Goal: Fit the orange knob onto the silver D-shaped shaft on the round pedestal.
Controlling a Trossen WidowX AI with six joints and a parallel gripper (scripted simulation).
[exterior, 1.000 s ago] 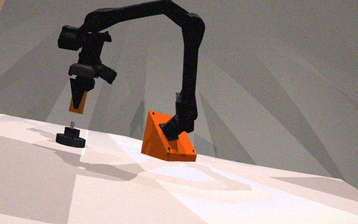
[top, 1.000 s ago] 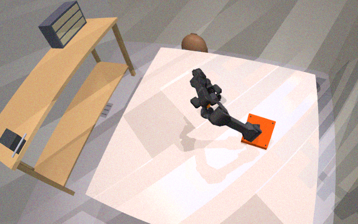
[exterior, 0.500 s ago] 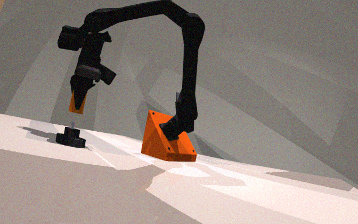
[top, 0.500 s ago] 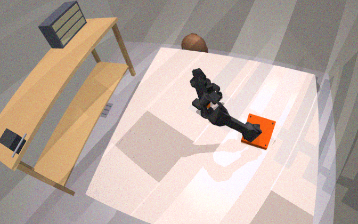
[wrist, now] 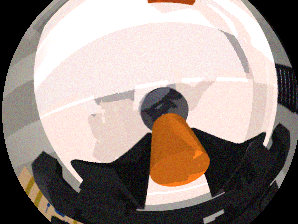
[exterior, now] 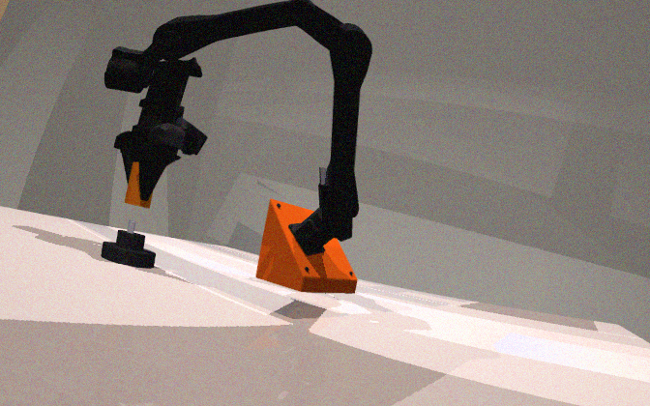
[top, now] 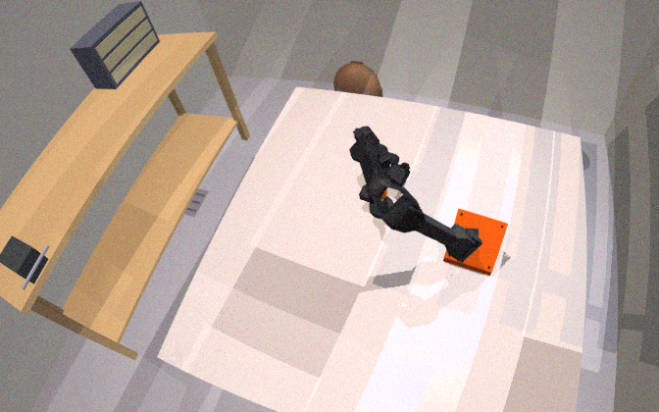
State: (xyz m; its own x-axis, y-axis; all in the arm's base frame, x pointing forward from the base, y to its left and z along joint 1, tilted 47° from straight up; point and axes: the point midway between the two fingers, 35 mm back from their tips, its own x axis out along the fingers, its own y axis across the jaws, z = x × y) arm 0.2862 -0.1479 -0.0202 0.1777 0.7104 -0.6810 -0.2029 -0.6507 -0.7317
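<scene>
Right now the orange knob is 3 cm above my gripper tip. From my gripper tip the other things lie so: round pedestal 6 cm below.
</scene>
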